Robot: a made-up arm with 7 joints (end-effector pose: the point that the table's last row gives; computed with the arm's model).
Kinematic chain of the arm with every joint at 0, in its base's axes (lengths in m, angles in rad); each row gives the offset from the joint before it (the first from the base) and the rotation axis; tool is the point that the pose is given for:
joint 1: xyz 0 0 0.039 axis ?
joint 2: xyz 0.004 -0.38 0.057 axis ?
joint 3: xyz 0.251 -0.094 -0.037 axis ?
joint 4: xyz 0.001 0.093 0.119 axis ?
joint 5: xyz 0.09 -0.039 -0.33 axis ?
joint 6: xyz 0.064 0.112 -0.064 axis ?
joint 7: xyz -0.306 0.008 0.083 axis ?
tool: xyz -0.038 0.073 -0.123
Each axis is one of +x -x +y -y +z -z.
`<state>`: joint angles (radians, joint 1 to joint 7).
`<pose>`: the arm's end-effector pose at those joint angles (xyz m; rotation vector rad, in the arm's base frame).
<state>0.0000 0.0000 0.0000 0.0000 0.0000 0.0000 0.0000</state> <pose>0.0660 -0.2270 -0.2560 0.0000 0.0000 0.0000</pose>
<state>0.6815 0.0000 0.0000 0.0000 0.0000 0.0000 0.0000</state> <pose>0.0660 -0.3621 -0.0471 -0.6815 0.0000 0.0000</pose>
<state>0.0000 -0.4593 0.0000 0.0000 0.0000 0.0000 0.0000</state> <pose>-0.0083 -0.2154 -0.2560 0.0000 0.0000 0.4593</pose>
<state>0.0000 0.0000 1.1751 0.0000 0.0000 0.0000 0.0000</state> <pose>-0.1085 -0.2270 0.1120 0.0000 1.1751 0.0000</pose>
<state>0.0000 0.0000 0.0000 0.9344 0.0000 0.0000 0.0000</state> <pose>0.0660 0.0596 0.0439 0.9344 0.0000 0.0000</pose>
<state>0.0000 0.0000 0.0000 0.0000 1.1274 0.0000 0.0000</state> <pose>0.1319 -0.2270 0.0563 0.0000 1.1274 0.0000</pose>
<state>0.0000 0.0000 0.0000 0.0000 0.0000 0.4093 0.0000</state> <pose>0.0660 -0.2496 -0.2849 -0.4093 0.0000 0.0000</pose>
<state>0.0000 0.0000 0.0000 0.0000 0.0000 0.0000 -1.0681</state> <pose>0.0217 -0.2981 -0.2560 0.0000 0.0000 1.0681</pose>
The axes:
joint 1: -x
joint 2: -z
joint 3: +y
joint 4: +x
joint 5: +y
joint 6: -x
joint 7: -z

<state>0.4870 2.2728 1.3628 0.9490 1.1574 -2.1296 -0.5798</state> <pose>-0.1918 -0.6105 0.4630 -1.3769 1.0624 0.4627</pose>
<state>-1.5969 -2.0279 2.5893 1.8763 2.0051 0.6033 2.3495</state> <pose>-0.2356 0.1950 -0.1345 -1.7609 0.7984 0.5939</pose>
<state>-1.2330 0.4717 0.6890 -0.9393 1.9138 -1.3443 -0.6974</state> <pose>0.3722 -0.0948 -0.4640 1.1103 2.1350 -0.7107</pose>
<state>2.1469 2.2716 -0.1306 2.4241 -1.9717 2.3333 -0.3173</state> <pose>-0.0056 1.0382 0.5294 0.9892 -1.6679 -1.1732</pose>
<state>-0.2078 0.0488 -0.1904 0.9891 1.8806 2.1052 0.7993</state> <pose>0.2895 -0.3363 0.0635 -0.5735 -0.4698 1.0270</pose>
